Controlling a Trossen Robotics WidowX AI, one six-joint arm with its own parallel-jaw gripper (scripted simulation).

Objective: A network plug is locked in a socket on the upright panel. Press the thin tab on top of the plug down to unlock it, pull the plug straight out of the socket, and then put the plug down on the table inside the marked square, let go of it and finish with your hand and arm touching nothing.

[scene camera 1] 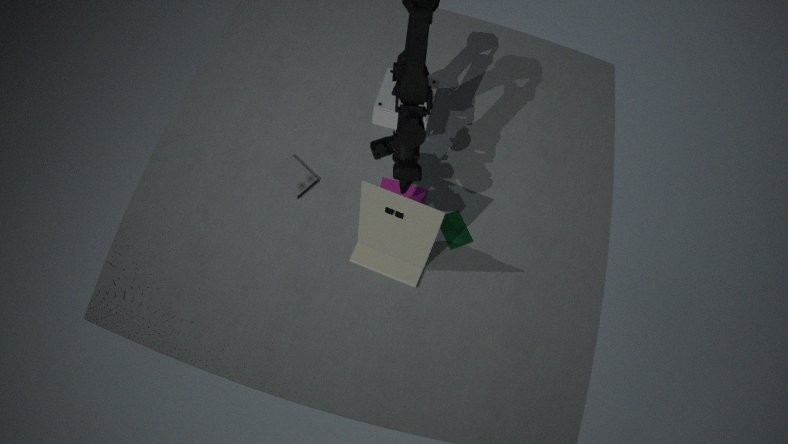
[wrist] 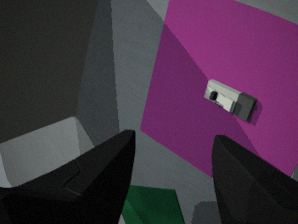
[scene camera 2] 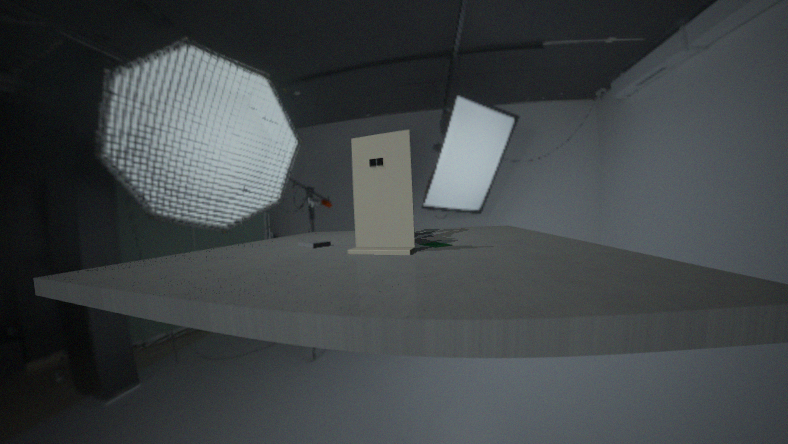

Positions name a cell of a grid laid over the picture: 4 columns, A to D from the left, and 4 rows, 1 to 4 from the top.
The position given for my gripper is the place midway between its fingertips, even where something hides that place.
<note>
In view: my gripper (scene camera 1: C2), a marked square (scene camera 1: C3) and an upright panel (scene camera 2: B2).
My gripper is seen too in the wrist view (wrist: C3). The upright panel shows as well in scene camera 1 (scene camera 1: C3) and in the wrist view (wrist: A1).
</note>
